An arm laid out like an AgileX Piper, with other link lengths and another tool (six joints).
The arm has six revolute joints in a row. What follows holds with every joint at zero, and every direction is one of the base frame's. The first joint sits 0.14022 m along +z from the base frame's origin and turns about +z. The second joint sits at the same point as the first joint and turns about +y. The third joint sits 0.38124 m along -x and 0.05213 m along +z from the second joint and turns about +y. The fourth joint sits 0.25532 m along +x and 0.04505 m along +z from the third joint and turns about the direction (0.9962, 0, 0.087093). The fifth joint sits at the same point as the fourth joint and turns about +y. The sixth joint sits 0.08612 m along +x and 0.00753 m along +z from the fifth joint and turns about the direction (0.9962, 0, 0.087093). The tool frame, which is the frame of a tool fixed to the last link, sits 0.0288 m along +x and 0.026 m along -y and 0.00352 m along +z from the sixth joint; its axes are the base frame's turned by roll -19.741, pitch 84.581 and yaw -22.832 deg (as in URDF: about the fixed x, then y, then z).
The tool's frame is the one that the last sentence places.
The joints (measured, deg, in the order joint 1, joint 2, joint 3, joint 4, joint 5, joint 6), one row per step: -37.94, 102.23, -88.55, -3.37, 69.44, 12.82; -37.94, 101.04, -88.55, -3.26, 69.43, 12.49; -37.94, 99.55, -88.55, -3.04, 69.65, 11.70; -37.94, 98.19, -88.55, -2.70, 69.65, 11.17; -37.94, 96.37, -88.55, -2.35, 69.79, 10.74; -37.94, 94.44, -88.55, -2.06, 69.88, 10.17; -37.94, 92.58, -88.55, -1.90, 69.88, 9.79; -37.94, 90.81, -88.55, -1.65, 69.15, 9.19; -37.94, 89.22, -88.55, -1.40, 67.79, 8.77; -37.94, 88.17, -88.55, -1.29, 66.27, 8.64; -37.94, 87.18, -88.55, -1.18, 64.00, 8.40; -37.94, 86.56, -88.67, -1.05, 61.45, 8.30; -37.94, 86.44, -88.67, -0.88, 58.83, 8.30; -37.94, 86.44, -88.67, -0.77, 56.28, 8.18; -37.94, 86.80, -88.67, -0.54, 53.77, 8.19; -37.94, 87.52, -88.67, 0.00, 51.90, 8.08
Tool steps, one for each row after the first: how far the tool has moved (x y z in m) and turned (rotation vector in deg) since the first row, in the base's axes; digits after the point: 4 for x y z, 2 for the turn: -0.0036, 0.0031, 0.0084, -0.70, -0.96, 0.31; -0.0086, 0.0074, 0.0188, -1.43, -1.95, 1.04; -0.0128, 0.0114, 0.0280, -2.09, -3.12, 1.51; -0.0192, 0.0172, 0.0402, -2.94, -4.57, 1.89; -0.0262, 0.0234, 0.0528, -3.98, -6.07, 2.42; -0.0334, 0.0293, 0.0648, -5.10, -7.53, 2.79; -0.0392, 0.0344, 0.0765, -6.62, -9.49, 3.38; -0.0437, 0.0385, 0.0874, -8.41, -11.83, 3.83; -0.0460, 0.0406, 0.0951, -10.00, -13.84, 4.00; -0.0472, 0.0418, 0.1034, -12.07, -16.35, 4.29; -0.0464, 0.0415, 0.1105, -14.12, -18.92, 4.44; -0.0434, 0.0396, 0.1143, -15.75, -21.13, 4.49; -0.0400, 0.0373, 0.1174, -17.35, -23.11, 4.64; -0.0350, 0.0339, 0.1184, -18.55, -24.91, 4.65; -0.0287, 0.0301, 0.1161, -18.92, -26.10, 4.68
